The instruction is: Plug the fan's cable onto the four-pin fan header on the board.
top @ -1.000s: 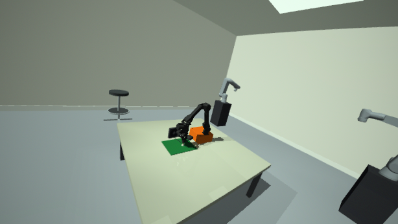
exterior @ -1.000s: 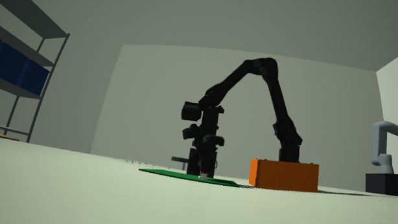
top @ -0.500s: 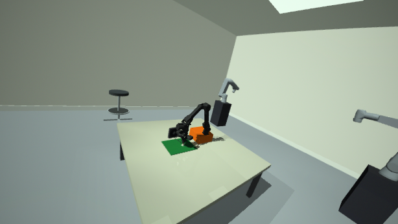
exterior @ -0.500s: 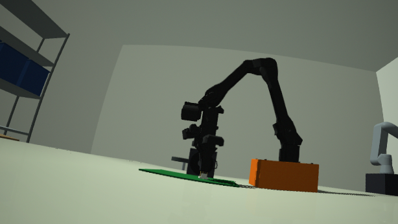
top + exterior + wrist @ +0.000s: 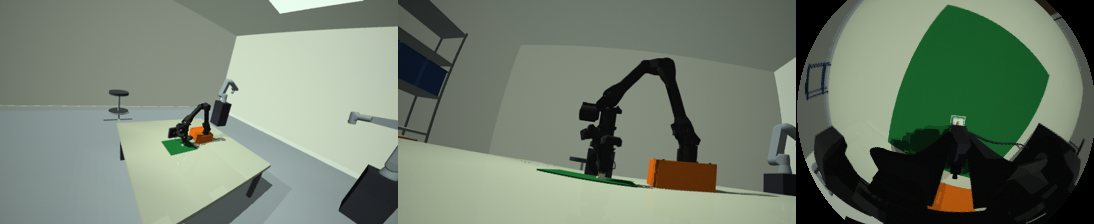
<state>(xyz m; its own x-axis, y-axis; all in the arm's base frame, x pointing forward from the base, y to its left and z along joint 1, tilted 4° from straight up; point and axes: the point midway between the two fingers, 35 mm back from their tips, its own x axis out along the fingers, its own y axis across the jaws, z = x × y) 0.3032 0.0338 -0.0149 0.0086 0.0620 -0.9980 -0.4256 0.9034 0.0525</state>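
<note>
The fan cable plug is 10 mm behind my gripper tip and 10 mm above it. From my gripper tip the other things lie so: black fan: 180 mm to the right, 30 mm ahead, 20 mm above; then green board: 60 mm below, 30 mm ahead, 10 mm to the right.
</note>
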